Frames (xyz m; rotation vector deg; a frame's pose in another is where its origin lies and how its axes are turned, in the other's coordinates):
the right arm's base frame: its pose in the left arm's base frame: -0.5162 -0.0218 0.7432 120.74 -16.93 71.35
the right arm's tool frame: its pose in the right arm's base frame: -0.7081 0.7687 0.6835 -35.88 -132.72 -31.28
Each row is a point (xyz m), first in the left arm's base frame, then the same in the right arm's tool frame.
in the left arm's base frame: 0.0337 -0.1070 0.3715
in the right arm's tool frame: -0.8559 -0.5551 -0.8464
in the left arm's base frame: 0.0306 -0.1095 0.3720
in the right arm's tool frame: -0.8543 -0.5533 -0.8433
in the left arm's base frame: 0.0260 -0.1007 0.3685
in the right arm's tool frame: -0.8586 -0.5619 -0.8390
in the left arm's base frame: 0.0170 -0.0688 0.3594
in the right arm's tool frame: -0.8764 -0.5902 -0.8311
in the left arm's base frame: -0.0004 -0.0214 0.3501
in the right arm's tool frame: -0.9057 -0.6293 -0.8152
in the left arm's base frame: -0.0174 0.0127 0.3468
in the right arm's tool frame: -0.9289 -0.6550 -0.7991
